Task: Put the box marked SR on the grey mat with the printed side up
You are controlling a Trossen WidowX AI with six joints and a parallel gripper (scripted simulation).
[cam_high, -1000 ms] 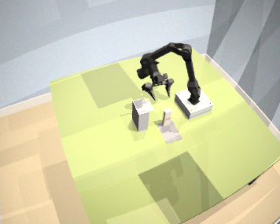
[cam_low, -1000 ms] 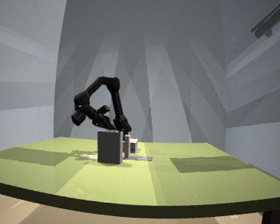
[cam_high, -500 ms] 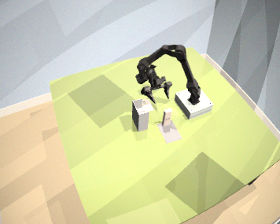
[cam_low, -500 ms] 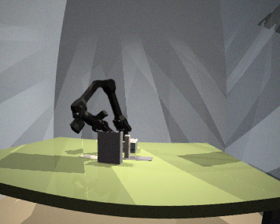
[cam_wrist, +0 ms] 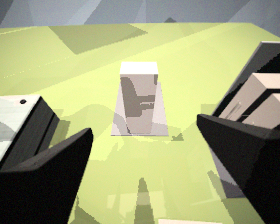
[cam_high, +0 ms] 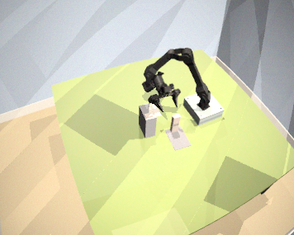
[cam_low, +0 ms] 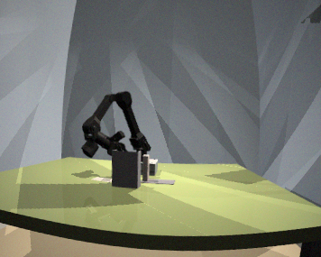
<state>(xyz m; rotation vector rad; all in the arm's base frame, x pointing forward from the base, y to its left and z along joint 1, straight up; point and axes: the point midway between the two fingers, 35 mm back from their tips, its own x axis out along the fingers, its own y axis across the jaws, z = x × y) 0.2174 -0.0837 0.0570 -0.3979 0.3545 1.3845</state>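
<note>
Right now my gripper tip is 120 mm to the right of the grey mat, 100 mm above it and 30 mm short of it. From my gripper tip the other things lie so: white card (130 mm to the right, 100 mm below, 20 mm ahead).
</note>
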